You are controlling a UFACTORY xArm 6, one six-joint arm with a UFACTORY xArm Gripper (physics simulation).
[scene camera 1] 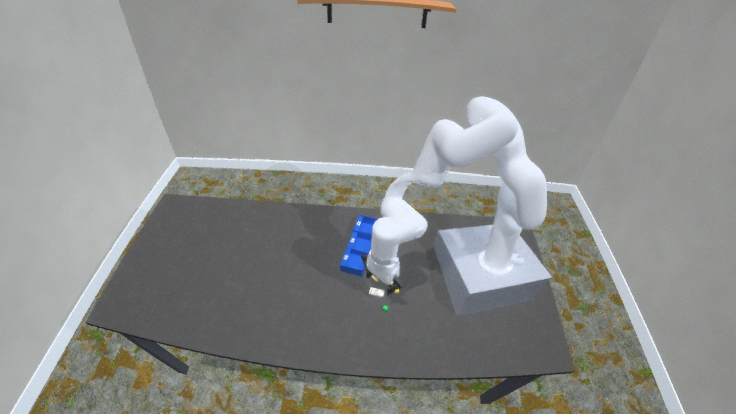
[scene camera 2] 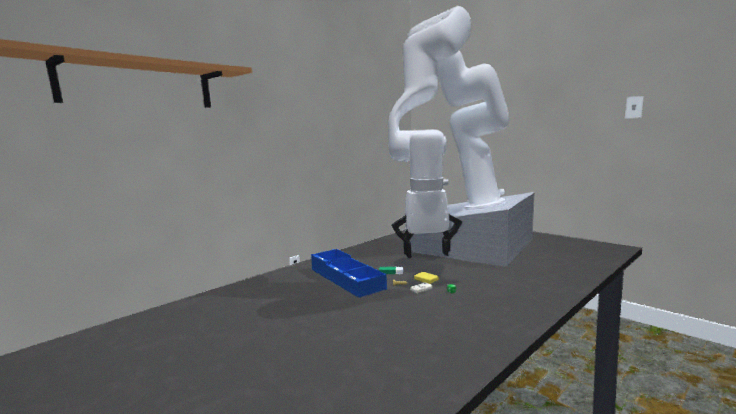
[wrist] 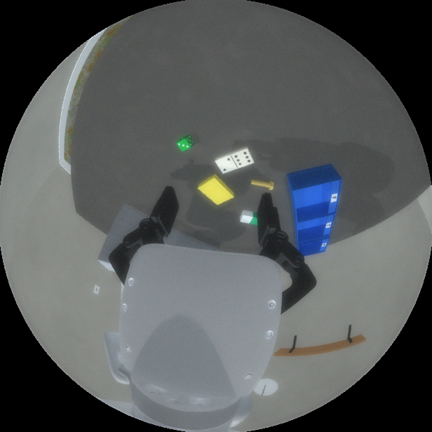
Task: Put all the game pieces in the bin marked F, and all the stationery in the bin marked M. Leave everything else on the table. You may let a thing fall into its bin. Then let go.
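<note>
My gripper is open and empty, above the table, with its fingers on either side of the yellow block in the wrist view. A white domino lies beside that block. A green die lies farther out. A green block with a white end is partly hidden by a finger in the wrist view. Bin F is at the die's end of the blue row; bin M is at the far end.
A small tan bolt lies between the domino and the blue bins. A middle bin marked T stands between bins F and M. The grey robot base block stands on the table.
</note>
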